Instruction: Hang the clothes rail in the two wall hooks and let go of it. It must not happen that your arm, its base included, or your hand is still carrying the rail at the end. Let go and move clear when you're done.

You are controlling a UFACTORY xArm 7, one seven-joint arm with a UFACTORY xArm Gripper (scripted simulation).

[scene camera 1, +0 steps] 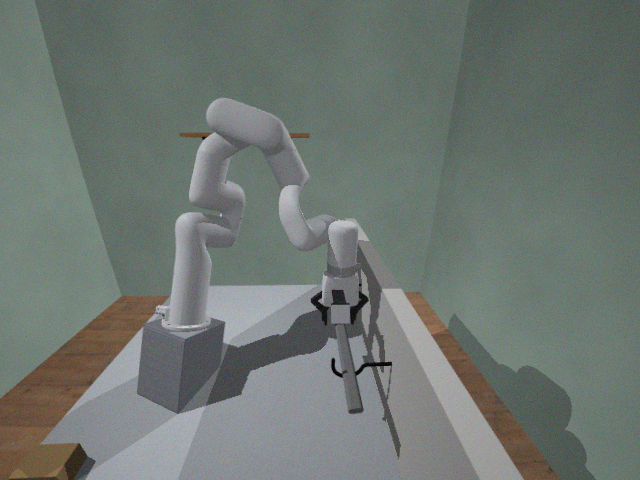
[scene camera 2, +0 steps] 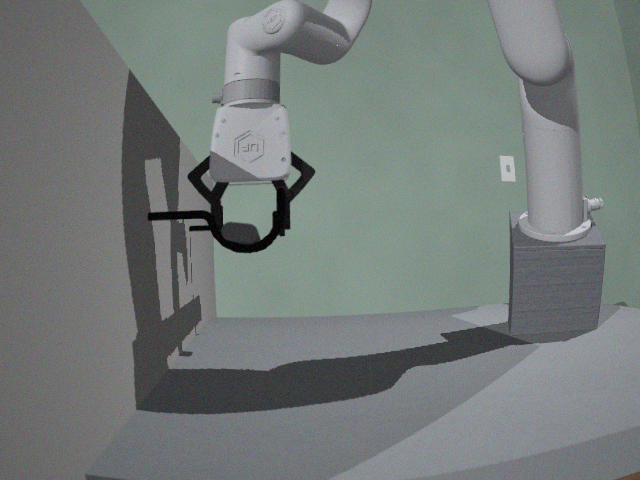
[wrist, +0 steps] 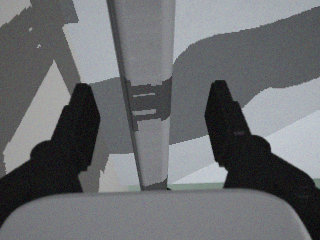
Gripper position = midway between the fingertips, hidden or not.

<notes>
I see my gripper (scene camera 2: 250,236), a grey clothes rail (scene camera 1: 353,397) and a grey wall panel (scene camera 2: 105,301).
My gripper shows as well in the wrist view (wrist: 152,99). The grey wall panel also shows in scene camera 1 (scene camera 1: 431,418) and in the wrist view (wrist: 47,69).
</notes>
